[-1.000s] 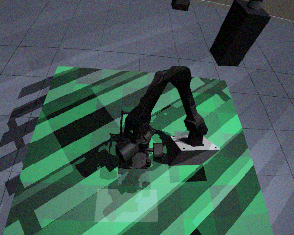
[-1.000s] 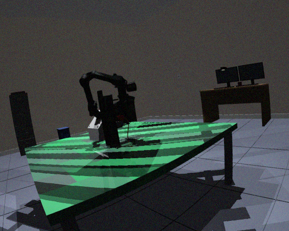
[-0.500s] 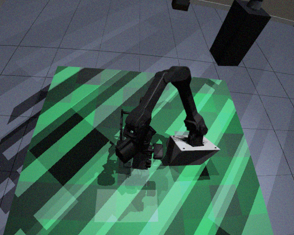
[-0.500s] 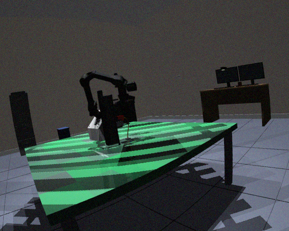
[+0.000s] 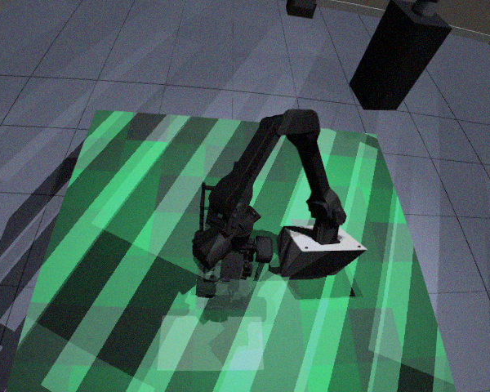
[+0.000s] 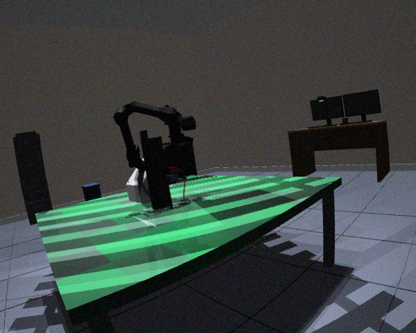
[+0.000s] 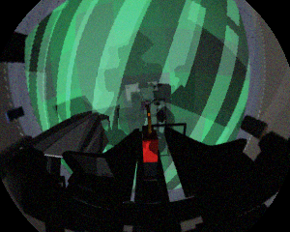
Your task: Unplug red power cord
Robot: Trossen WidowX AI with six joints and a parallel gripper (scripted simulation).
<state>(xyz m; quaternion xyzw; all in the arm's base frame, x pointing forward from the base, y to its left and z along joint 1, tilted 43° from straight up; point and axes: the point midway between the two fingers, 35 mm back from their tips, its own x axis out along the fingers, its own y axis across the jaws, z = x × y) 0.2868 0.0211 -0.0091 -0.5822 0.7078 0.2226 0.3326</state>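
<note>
My gripper tip is 1 cm past the red plug, 6 cm to the left of it and 1 cm above it.
</note>
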